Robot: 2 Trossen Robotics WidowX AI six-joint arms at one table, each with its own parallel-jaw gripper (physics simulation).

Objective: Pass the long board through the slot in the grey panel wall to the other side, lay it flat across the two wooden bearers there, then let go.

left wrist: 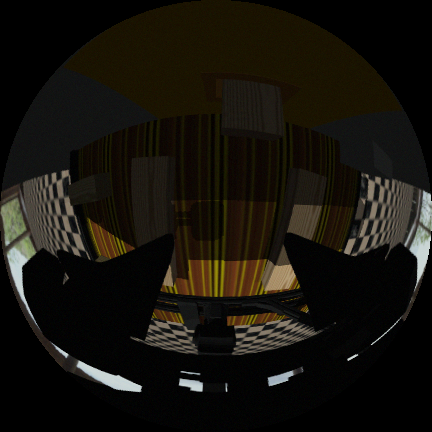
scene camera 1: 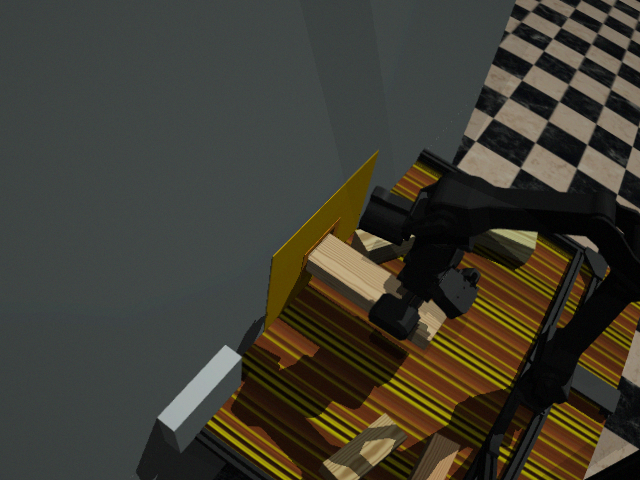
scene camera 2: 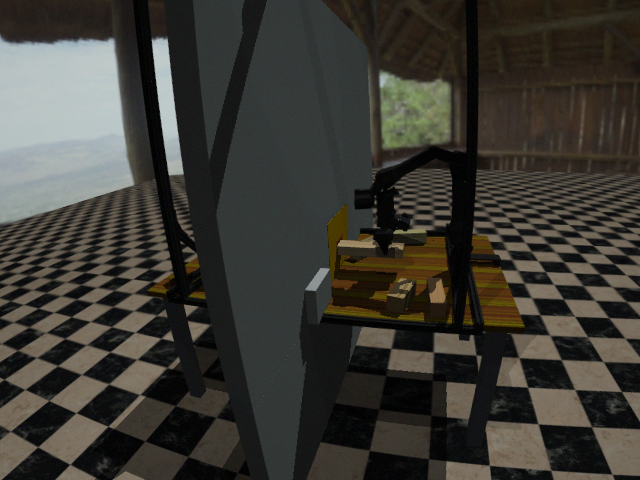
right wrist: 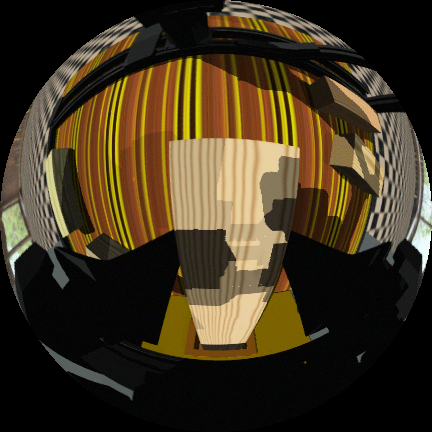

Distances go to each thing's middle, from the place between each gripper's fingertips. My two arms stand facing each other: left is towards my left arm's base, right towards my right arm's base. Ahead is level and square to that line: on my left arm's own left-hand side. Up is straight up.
Scene:
Now: left hand 33 cm past the grey block point(scene camera 1: 199, 401), 16 cm to the left of it and 9 cm above it.
I see the grey block 300 mm behind my right hand, 210 mm to the left of it and 30 mm below it.

